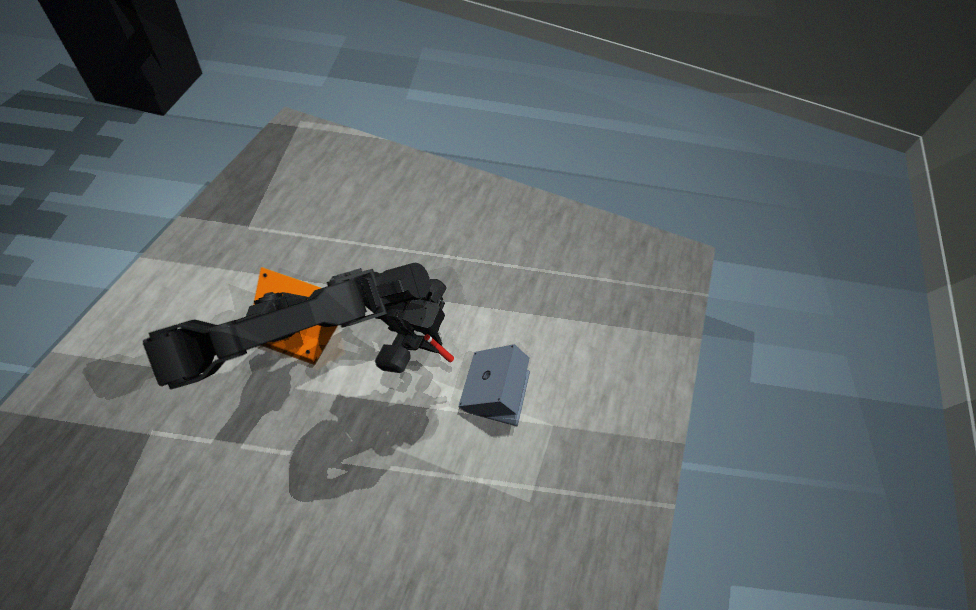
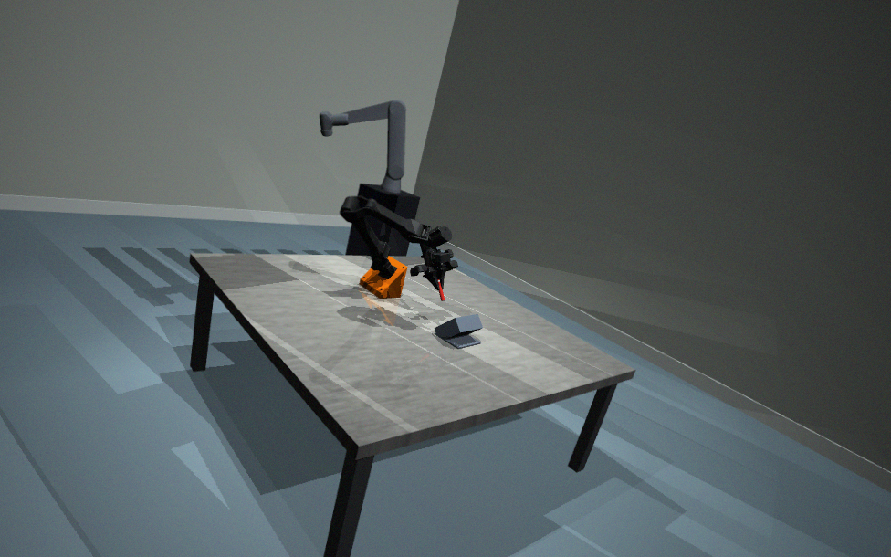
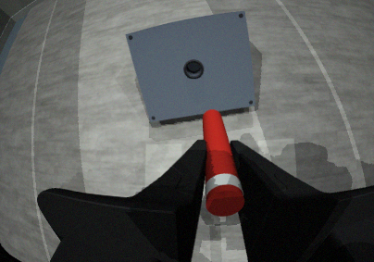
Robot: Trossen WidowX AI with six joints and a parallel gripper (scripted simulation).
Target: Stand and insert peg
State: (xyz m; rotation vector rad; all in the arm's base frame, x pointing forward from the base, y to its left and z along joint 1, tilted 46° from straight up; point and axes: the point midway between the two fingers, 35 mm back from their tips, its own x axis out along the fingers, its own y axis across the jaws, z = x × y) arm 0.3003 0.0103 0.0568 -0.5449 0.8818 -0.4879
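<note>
My gripper tip is now 120 mm short of the grey sloped panel, 10 mm to the right of it and 100 mm above it. From my gripper tip the other things lie so: red peg (10 mm behind, 10 mm above).
</note>
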